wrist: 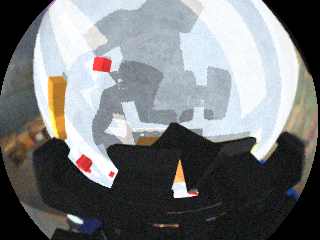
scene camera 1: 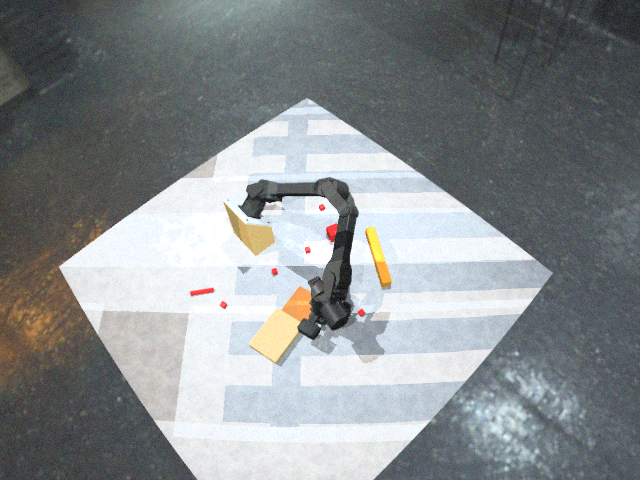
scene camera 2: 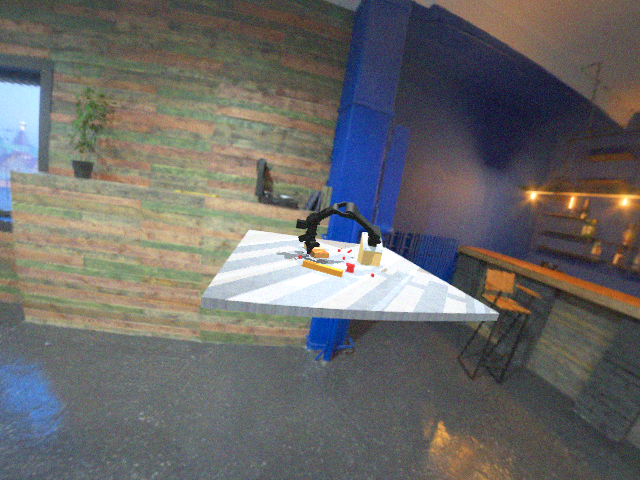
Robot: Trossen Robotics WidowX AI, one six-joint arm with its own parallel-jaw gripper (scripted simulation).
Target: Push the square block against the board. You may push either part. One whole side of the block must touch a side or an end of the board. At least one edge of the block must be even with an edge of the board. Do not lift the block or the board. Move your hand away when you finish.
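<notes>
Pale tan board, long yellow-orange bar, both seen. My gripper shut, holding nothing.
</notes>
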